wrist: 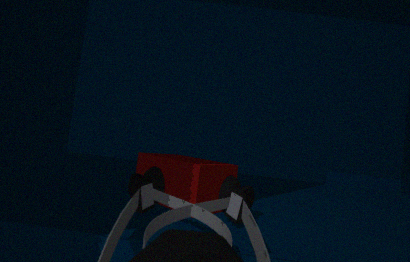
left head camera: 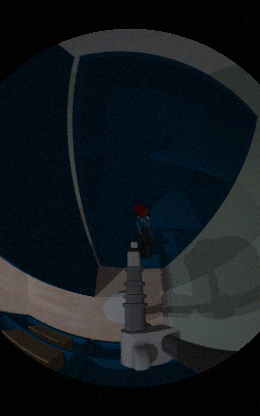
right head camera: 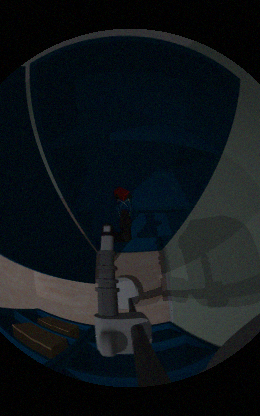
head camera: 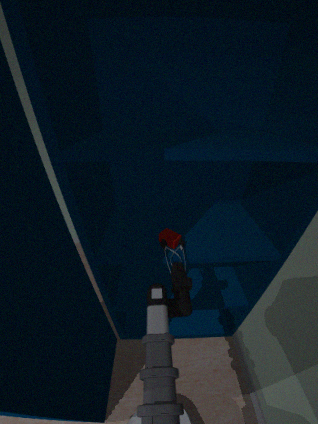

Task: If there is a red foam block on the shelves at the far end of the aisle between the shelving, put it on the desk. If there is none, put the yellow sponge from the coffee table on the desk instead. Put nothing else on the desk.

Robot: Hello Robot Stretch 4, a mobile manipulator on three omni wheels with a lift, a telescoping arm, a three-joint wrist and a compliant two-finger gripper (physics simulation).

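Seen in the pictures: gripper, fingertip midpoint: [wrist: 191, 185] [left head camera: 141, 211] [right head camera: 122, 194] [head camera: 171, 239]; robot's base, origin of the base link: [left head camera: 121, 307] [right head camera: 120, 292].
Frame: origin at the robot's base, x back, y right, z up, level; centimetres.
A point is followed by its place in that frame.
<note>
A red foam block [head camera: 170, 236] @(z 100.9, x -65.6, y 6.9 cm) [left head camera: 140, 209] @(z 100.9, x -65.2, y 6.6 cm) [right head camera: 121, 193] @(z 100.9, x -64.1, y 7.1 cm) [wrist: 175, 172] @(z 99.7, x -63.6, y 6.1 cm) is in the dark blue shelving, with two side faces and a corner edge toward the wrist camera. My gripper [head camera: 173, 243] @(z 98.2, x -66.4, y 7.7 cm) [left head camera: 142, 215] @(z 98.2, x -66.4, y 7.7 cm) [right head camera: 123, 200] [wrist: 191, 185] @(z 98.2, x -66.4, y 7.7 cm) is shut on it, with one dark fingertip pad against each side. The pads hide parts of both faces, and the crossed finger strips cover its lower edge. The block is at or close above the blue shelf surface [wrist: 320, 225] @(z 96.4, x -64.0, y 20.2 cm); the dim light does not show whether it touches. The desk, coffee table and yellow sponge do not show.
A blue panel with a pale front edge [head camera: 42, 155] @(z 114.0, x -170.7, y -109.5 cm) [left head camera: 71, 130] @(z 144.1, x -170.7, y -87.9 cm) stands left of my arm [head camera: 159, 360] @(z 107.3, x -19.1, y 0.1 cm). A pale green wall [head camera: 295, 300] @(z 81.5, x -41.5, y 61.9 cm) [right head camera: 210, 280] @(z 86.4, x -0.4, y 61.1 cm) is on the right. Wooden floor [head camera: 205, 365] @(z -2.7, x -37.5, y 34.2 cm) lies below. Brown boxes [left head camera: 32, 347] [right head camera: 37, 339] sit on blue shelving at the lower left.
</note>
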